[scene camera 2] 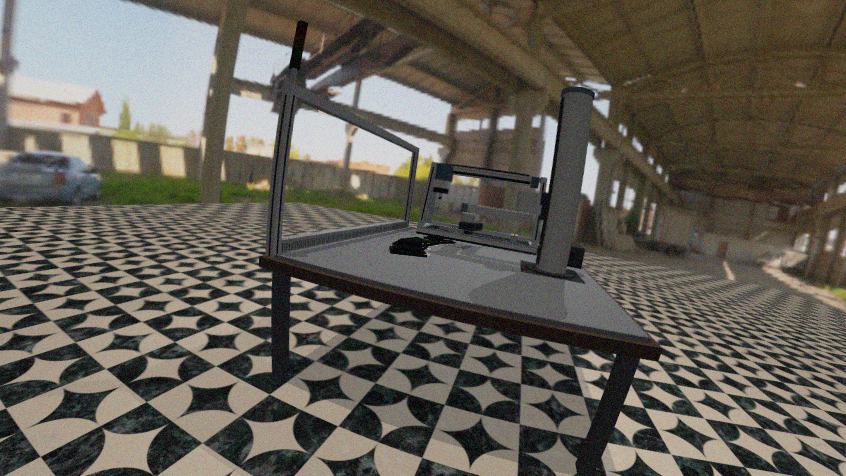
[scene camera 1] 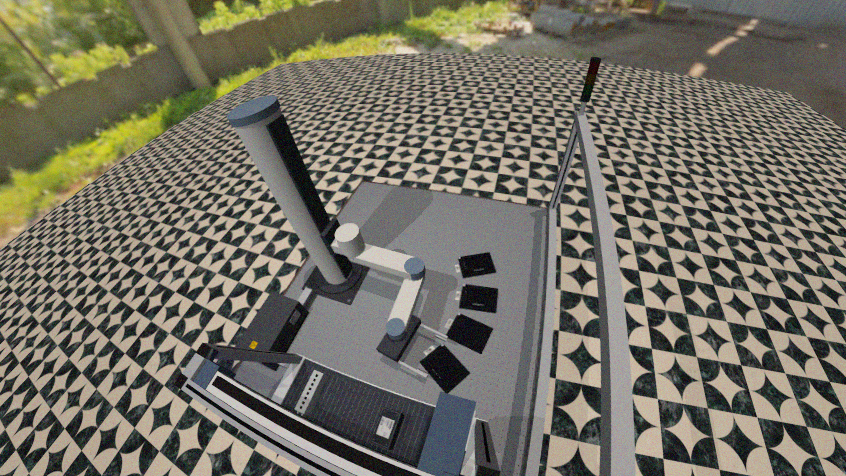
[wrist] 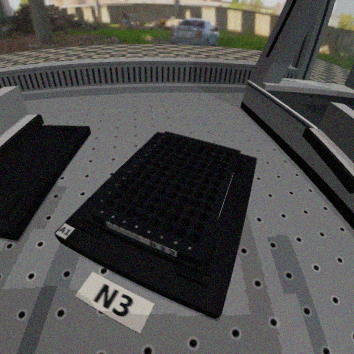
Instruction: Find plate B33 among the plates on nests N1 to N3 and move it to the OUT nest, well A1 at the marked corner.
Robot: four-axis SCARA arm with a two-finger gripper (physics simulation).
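Frame: origin at the arm's base, x ahead, y left, z up, level; millimetres.
Where they show: gripper, fingertip midpoint: (scene camera 2: 445,226) (scene camera 1: 437,357) (wrist: 174,105); arm's base at its link origin: (scene camera 2: 549,273) (scene camera 1: 339,274).
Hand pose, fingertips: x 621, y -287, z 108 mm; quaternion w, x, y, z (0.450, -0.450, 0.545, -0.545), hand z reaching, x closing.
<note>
Each offset is from my fingertips to the top centre of the thing. "pt": to the spot under its first point.
A black well plate {dx +27, dy -10, dz -70 mm} (wrist: 177,187) lies on the black nest (wrist: 200,290) (scene camera 1: 444,368) behind the N3 label {pt dx -55, dy +41, dz -94 mm} (wrist: 115,301) in the wrist view. Its front strip is faint and seems to read B33. The nest's left front corner bears an A1 mark {dx -6, dy +77, dz -84 mm} (wrist: 65,230). My gripper (scene camera 1: 434,355) (wrist: 174,105) is open and empty, its fingers at the left and right edges of the wrist view, on the column side of this nest. Three more black nests {pt dx +88, dy +159, dz -84 mm} (scene camera 1: 469,332) {dx +93, dy +332, dz -70 mm} (scene camera 1: 478,298) {dx +46, dy +510, dz -70 mm} (scene camera 1: 476,264) stand in an arc; their labels are unreadable, so I cannot tell which is OUT.
The arm's column (scene camera 1: 283,195) (scene camera 2: 570,183) stands on the table. A dark box {pt dx -701, dy -117, dz +19 mm} (scene camera 1: 272,328) is near its base. A gantry machine with a black deck (scene camera 1: 349,402) and a blue block {pt dx +115, dy -253, dz +392 mm} (scene camera 1: 447,432) lies beside the N3 nest. A frame (scene camera 1: 600,236) (scene camera 2: 283,171) runs along the table edge.
</note>
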